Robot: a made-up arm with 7 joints. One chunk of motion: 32 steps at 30 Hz.
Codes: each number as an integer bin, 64 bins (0 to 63) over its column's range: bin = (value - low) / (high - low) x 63, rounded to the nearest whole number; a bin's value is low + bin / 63 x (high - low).
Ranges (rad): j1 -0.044..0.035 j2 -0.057..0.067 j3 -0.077..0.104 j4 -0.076..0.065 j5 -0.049..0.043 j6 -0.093..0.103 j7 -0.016..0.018
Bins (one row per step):
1: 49 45 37 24 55 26 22
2: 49 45 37 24 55 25 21
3: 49 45 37 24 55 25 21
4: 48 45 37 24 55 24 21
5: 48 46 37 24 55 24 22
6: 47 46 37 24 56 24 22
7: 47 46 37 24 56 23 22
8: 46 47 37 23 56 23 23
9: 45 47 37 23 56 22 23
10: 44 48 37 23 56 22 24
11: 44 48 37 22 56 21 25
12: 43 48 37 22 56 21 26
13: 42 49 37 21 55 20 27
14: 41 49 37 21 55 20 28
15: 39 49 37 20 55 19 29
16: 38 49 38 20 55 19 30
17: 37 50 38 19 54 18 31
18: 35 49 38 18 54 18 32
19: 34 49 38 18 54 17 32
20: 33 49 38 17 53 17 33
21: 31 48 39 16 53 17 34
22: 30 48 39 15 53 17 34
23: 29 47 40 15 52 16 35
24: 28 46 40 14 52 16 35
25: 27 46 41 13 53 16 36
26: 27 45 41 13 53 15 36
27: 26 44 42 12 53 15 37
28: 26 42 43 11 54 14 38
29: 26 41 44 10 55 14 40
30: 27 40 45 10 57 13 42
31: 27 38 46 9 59 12 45
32: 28 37 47 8 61 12 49
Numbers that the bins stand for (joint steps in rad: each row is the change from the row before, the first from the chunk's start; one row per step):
1: 0.01744 0.03157 0.02930 -0.02229 0.03132 -0.01211 -0.00413
2: 0.01744 0.03157 0.02930 -0.02229 0.03132 -0.01522 -0.00467
3: 0.01744 0.03157 0.02930 -0.02229 0.03132 -0.01522 -0.00467
4: 0.01619 0.03157 0.02930 -0.02229 0.03132 -0.01833 -0.00467
5: 0.01619 0.03354 0.02930 -0.02229 0.03132 -0.01833 -0.00413
6: 0.01494 0.03354 0.02930 -0.02229 0.03278 -0.01833 -0.00413
7: 0.01494 0.03354 0.02930 -0.02229 0.03278 -0.02144 -0.00413
8: 0.01368 0.03551 0.02930 -0.02452 0.03278 -0.02144 -0.00359
9: 0.01243 0.03551 0.02930 -0.02452 0.03278 -0.02456 -0.00359
10: 0.01117 0.03748 0.02930 -0.02452 0.03278 -0.02456 -0.00305
11: 0.01117 0.03748 0.02930 -0.02676 0.03278 -0.02767 -0.00251
12: 0.00992 0.03748 0.02930 -0.02676 0.03278 -0.02767 -0.00197
13: 0.00867 0.03944 0.02930 -0.02900 0.03132 -0.03078 -0.00143
14: 0.00741 0.03944 0.02930 -0.02900 0.03132 -0.03078 -0.00089
15: 0.00490 0.03944 0.02930 -0.03124 0.03132 -0.03389 -0.00035
16: 0.00365 0.03944 0.03217 -0.03124 0.03132 -0.03389 0.00019
17: 0.00240 0.04141 0.03217 -0.03348 0.02986 -0.03700 0.00073
18: -0.00011 0.03944 0.03217 -0.03571 0.02986 -0.03700 0.00127
19: -0.00137 0.03944 0.03217 -0.03571 0.02986 -0.04011 0.00127
20: -0.00262 0.03944 0.03217 -0.03795 0.02840 -0.04011 0.00181
21: -0.00513 0.03748 0.03505 -0.04019 0.02840 -0.04011 0.00235
22: -0.00638 0.03748 0.03505 -0.04243 0.02840 -0.04011 0.00235
23: -0.00763 0.03551 0.03792 -0.04243 0.02694 -0.04322 0.00289
24: -0.00889 0.03354 0.03792 -0.04467 0.02694 -0.04322 0.00289
25: -0.01014 0.03354 0.04079 -0.04690 0.02840 -0.04322 0.00343
26: -0.01014 0.03157 0.04079 -0.04690 0.02840 -0.04633 0.00343
27: -0.01140 0.02960 0.04367 -0.04914 0.02840 -0.04633 0.00397
28: -0.01140 0.02567 0.04654 -0.05138 0.02986 -0.04944 0.00451
29: -0.01140 0.02370 0.04941 -0.05362 0.03132 -0.04944 0.00559
30: -0.01014 0.02173 0.05229 -0.05362 0.03424 -0.05256 0.00667
31: -0.01014 0.01779 0.05516 -0.05586 0.03716 -0.05567 0.00829
32: -0.00889 0.01583 0.05803 -0.05810 0.04008 -0.05567 0.01044

